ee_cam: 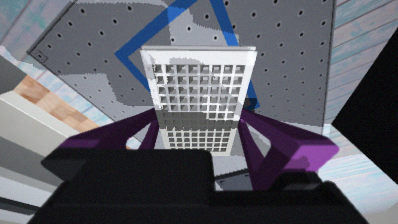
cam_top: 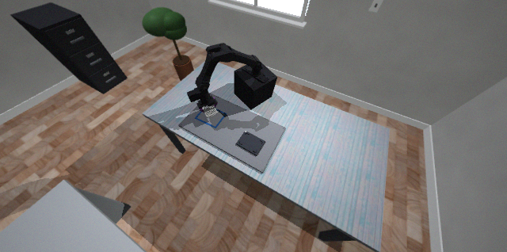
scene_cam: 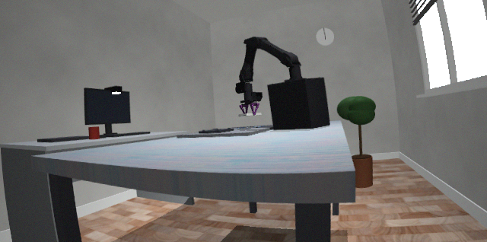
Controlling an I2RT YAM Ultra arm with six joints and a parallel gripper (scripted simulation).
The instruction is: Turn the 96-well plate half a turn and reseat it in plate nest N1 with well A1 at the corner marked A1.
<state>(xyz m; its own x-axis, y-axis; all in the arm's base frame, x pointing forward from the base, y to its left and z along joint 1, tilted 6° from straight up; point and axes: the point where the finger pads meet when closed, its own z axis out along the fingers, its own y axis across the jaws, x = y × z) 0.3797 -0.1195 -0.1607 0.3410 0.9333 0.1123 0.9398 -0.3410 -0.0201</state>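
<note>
Now: hand right at the white 96-well plate. The rest, counted from my hand: dark plate nest N1: 10 mm behind, 380 mm to the left, 80 mm below.
</note>
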